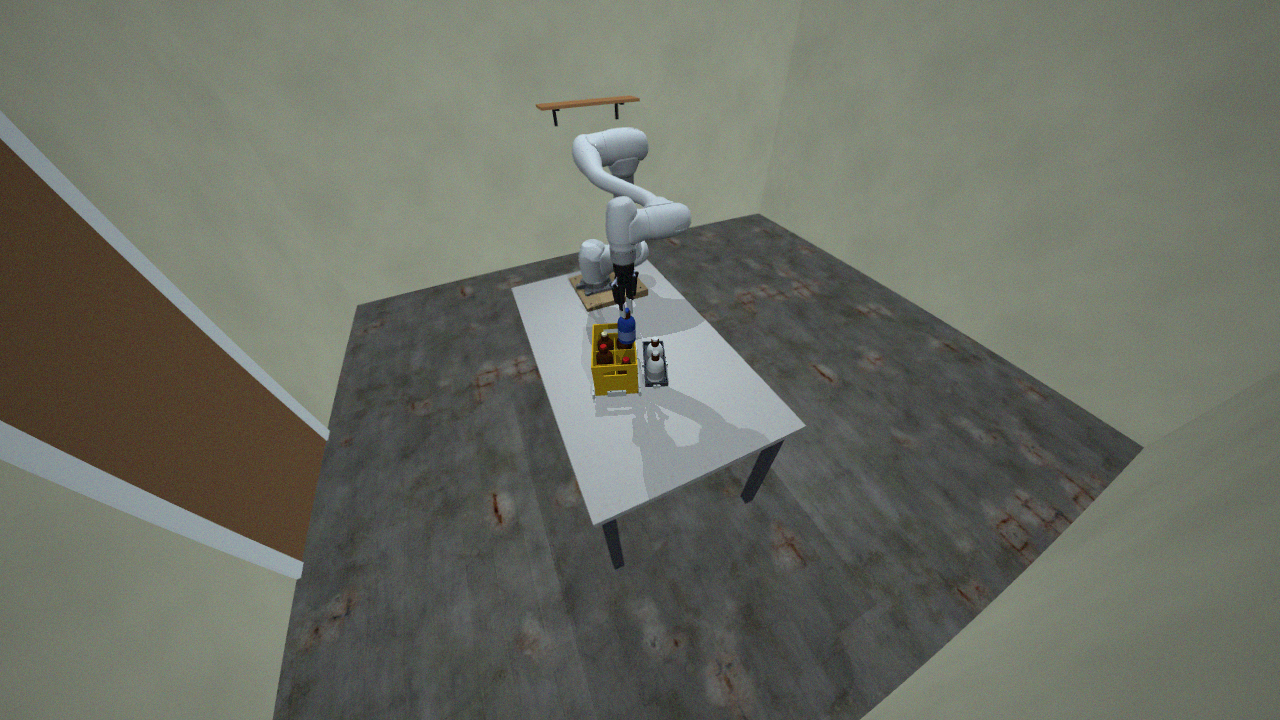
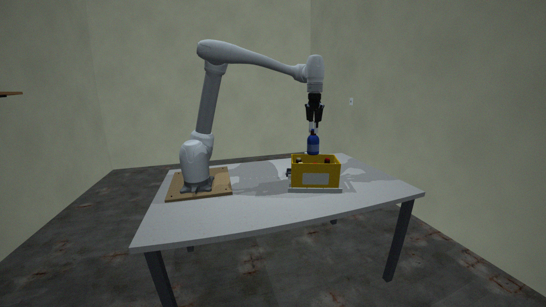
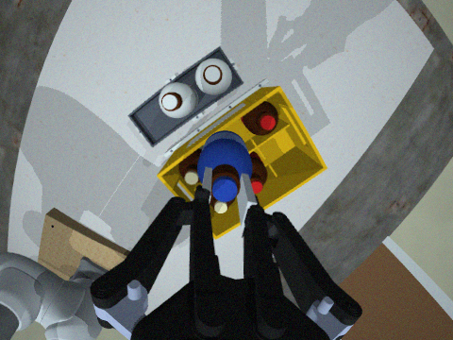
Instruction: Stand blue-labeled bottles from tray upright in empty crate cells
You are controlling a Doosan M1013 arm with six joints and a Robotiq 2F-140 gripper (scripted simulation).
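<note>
Now: hand 9 cm above the blue-labeled bottle. Also, from my hand: yellow crate 27 cm below, 6 cm to the right, 1 cm behind.
</note>
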